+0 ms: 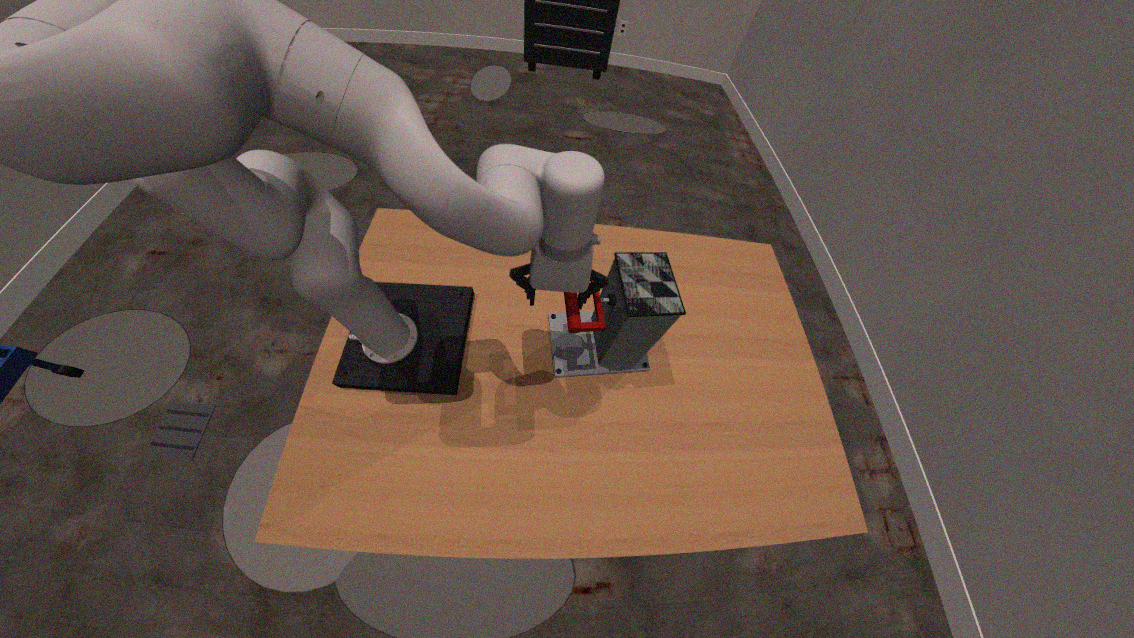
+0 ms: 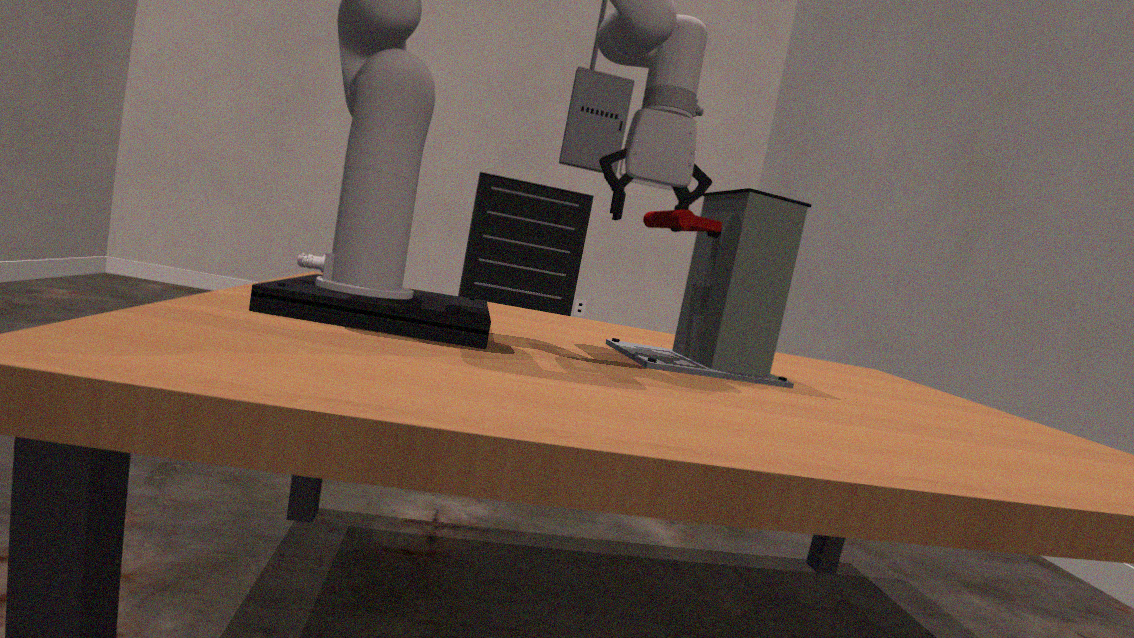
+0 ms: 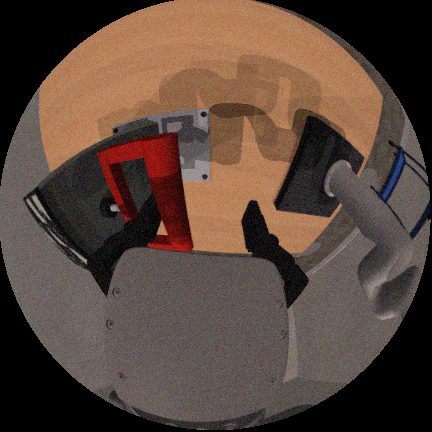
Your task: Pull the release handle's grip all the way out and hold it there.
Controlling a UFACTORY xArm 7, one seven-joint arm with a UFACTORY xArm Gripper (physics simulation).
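The release handle (image 1: 586, 326) (image 2: 662, 220) (image 3: 167, 185) is a red rectangular frame with a thick round outer grip bar. It stands out level from a tall grey-green housing (image 1: 634, 341) (image 2: 757, 293) (image 3: 70, 200) with a patterned top. A short pale pin shows on the housing face beside it. My gripper (image 1: 557, 303) (image 2: 648, 212) (image 3: 203, 204) is open and points down. The finger on the housing side appears to reach into the frame's opening, its tip partly hidden by the grip bar. The other finger is on the outer side, with a gap to the bar.
The housing stands on a grey bolted plate (image 1: 564, 363) (image 2: 709, 371) (image 3: 197, 172) on the wooden table (image 1: 555, 491) (image 2: 475, 396). My arm's black base (image 1: 444, 341) (image 2: 380, 313) (image 3: 302, 185) is on the side away from the housing. A black drawer cabinet (image 1: 567, 35) (image 2: 523, 245) stands beyond the table.
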